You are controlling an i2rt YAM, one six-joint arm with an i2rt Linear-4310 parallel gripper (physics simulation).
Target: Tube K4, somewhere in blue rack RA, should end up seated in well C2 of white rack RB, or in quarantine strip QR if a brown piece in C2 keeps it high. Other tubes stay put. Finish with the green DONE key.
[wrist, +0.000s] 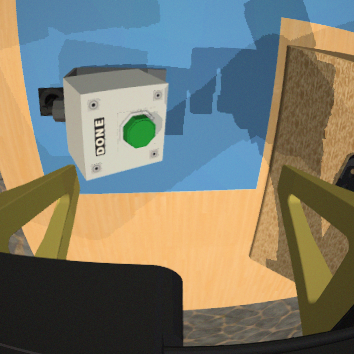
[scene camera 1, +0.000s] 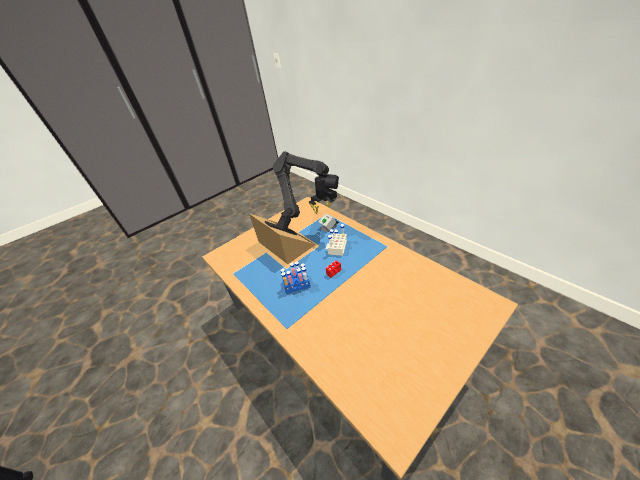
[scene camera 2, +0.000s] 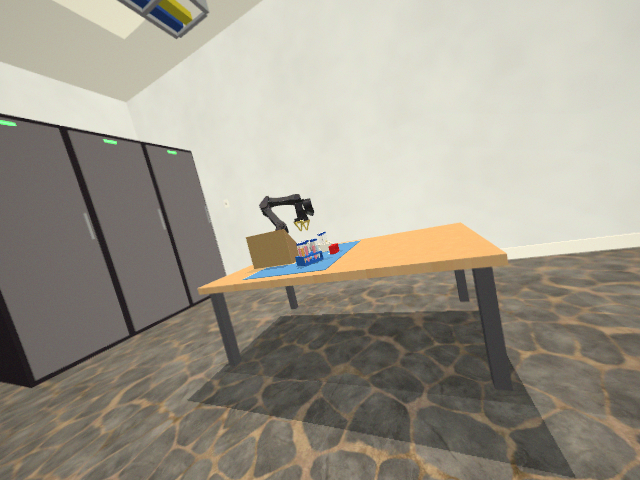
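Pixels of known places: gripper, fingertip midpoint: point(wrist: 178, 175) point(scene camera 1: 322, 210) point(scene camera 2: 304, 230); arm's base at its link origin: point(scene camera 1: 280, 229) point(scene camera 2: 276, 243).
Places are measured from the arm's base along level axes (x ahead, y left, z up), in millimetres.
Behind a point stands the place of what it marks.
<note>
My gripper point(scene camera 1: 322, 207) {x 66, y 253, z 32 mm} point(scene camera 2: 302, 229) {x 66, y 253, z 32 mm} point(wrist: 178, 175) {x 66, y 253, z 32 mm} is open and empty, held high near the DONE box. The green DONE key point(scene camera 1: 324, 220) {x 46, y 273, z -61 mm} point(wrist: 139, 131) {x 44, y 273, z -59 mm} shows up and left of centre between the fingers in the wrist view. Blue rack RA point(scene camera 1: 297, 287) {x 334, y -127, z -115 mm} point(scene camera 2: 309, 259) holds several upright tubes with blue-and-white caps. White rack RB point(scene camera 1: 336, 251) {x 278, y 175, z -100 mm} stands near the DONE box, with several blue-capped tubes at its far end. A small red block point(scene camera 1: 333, 269) {x 386, y 67, z -83 mm} point(scene camera 2: 333, 249) {x 381, y 43, z -102 mm}, probably strip QR, lies between the racks' front sides. Tube labels and well C2 are too small to read.
The grey DONE box point(scene camera 1: 328, 225) {x 77, y 277, z -85 mm} point(wrist: 110, 145) {x 32, y 295, z -56 mm} stands at the far end of the blue mat point(scene camera 1: 286, 315) {x 428, y -254, z -130 mm} point(wrist: 215, 175) {x -38, y 187, z -129 mm}. A brown wedge-shaped stand point(scene camera 1: 279, 245) {x 108, y -76, z -9 mm} point(scene camera 2: 271, 250) {x 17, y -85, z -31 mm} point(wrist: 305, 115) {x 55, y 113, z -106 mm} carries the arm's base beside the mat. The wooden table point(scene camera 1: 408, 330) {x 838, y 106, z -132 mm} point(scene camera 2: 408, 253) {x 831, y -145, z -132 mm} extends beyond the mat.
</note>
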